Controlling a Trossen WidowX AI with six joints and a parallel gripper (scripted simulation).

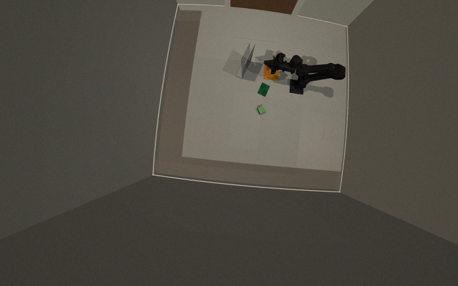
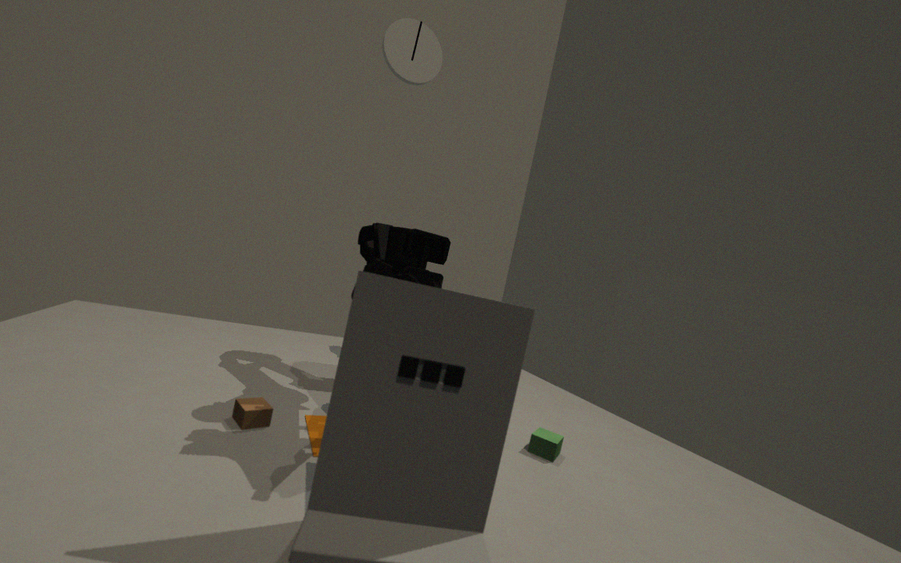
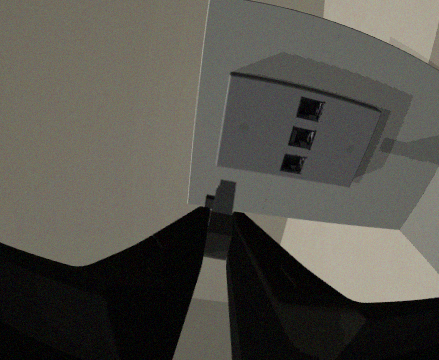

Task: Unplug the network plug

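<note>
Right now the orange marked square is 11 cm behind my gripper tip, 2 cm to the right of it and 21 cm below it. Round my gripper tip: network plug right at my gripper tip; grey upright panel 10 cm ahead, 5 cm to the right, 11 cm below; dark green flat patch 3 cm behind, 12 cm to the left, 21 cm below.
</note>
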